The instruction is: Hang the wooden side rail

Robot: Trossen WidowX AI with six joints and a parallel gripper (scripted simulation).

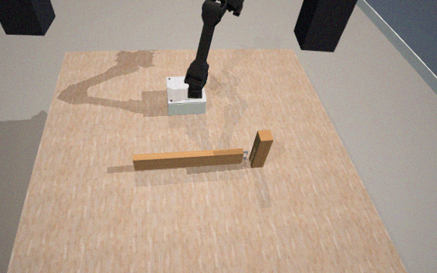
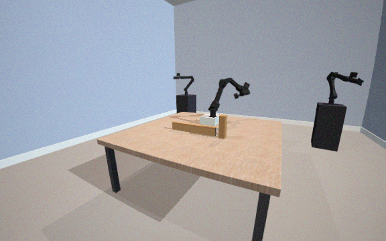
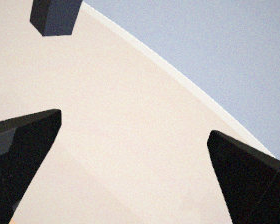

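Now: the headboard post 850 mm ahead of my gripper tip, 170 mm below it and 150 mm to the left of it.
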